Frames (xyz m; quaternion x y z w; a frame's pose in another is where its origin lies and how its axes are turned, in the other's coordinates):
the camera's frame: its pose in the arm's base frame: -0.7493 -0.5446 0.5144 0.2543 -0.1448 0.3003 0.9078
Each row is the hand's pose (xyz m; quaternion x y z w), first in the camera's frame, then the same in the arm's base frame.
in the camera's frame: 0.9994 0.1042 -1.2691 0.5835 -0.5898 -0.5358 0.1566
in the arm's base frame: 0.1033 0.6950 -0.0829 0.8243 -0.2466 -0.5049 0.0693
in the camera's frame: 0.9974 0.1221 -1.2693 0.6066 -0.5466 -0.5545 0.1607
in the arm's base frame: 0.0906 0.7066 -0.0771 0.8360 -0.1963 -0.5063 0.0790
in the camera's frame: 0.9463 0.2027 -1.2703 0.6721 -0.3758 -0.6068 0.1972
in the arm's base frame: 0.0011 0.7387 -0.0690 0.8610 -0.0136 -0.4899 0.1359
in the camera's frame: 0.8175 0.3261 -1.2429 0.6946 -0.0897 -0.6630 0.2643
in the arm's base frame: -0.1784 0.7481 -0.0536 0.8208 0.2575 -0.4448 0.2494
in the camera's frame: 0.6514 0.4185 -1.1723 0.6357 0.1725 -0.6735 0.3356
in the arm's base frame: -0.3726 0.6948 -0.0295 0.7081 0.4702 -0.3747 0.3702
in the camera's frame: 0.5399 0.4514 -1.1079 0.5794 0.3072 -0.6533 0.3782
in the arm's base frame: -0.4867 0.6295 -0.0101 0.6246 0.5643 -0.3175 0.4367
